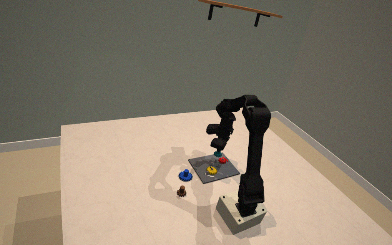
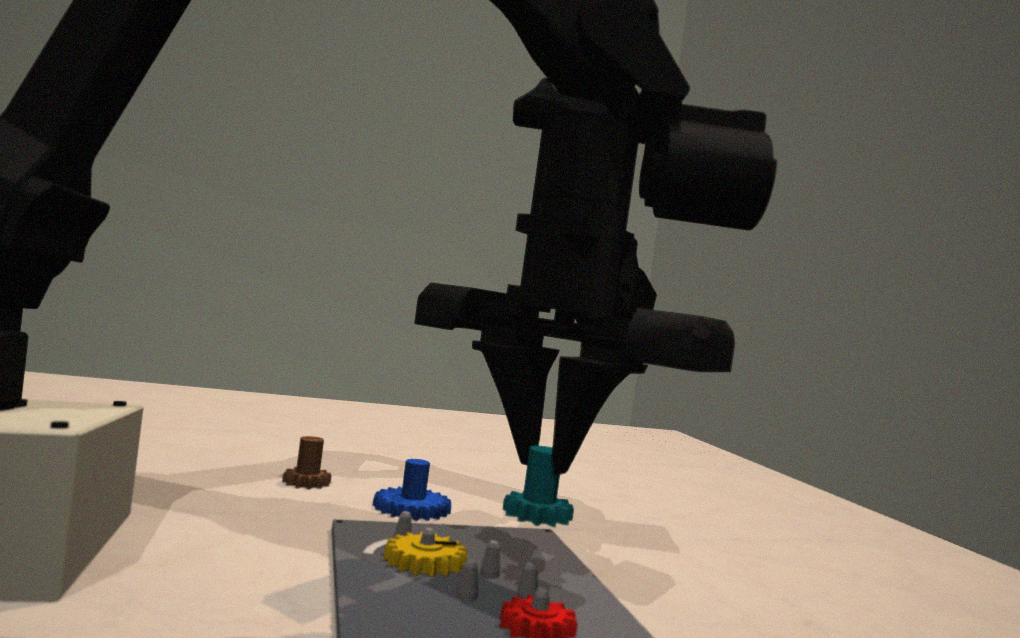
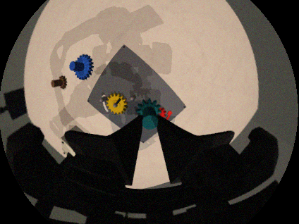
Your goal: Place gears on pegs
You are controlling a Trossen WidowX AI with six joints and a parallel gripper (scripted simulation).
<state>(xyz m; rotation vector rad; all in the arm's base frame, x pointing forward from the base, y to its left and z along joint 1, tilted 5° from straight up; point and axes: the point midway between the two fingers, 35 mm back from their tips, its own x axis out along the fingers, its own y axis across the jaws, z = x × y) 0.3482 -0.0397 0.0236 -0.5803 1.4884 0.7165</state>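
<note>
The red gear lies 40 mm to the right of my gripper tip and 70 mm below it. The rest, counted from my gripper tip: teal gear: 10 mm below; then yellow gear: 60 mm behind, 50 mm to the left, 70 mm below; then white arrow: 80 mm behind, 70 mm to the left, 80 mm below.
</note>
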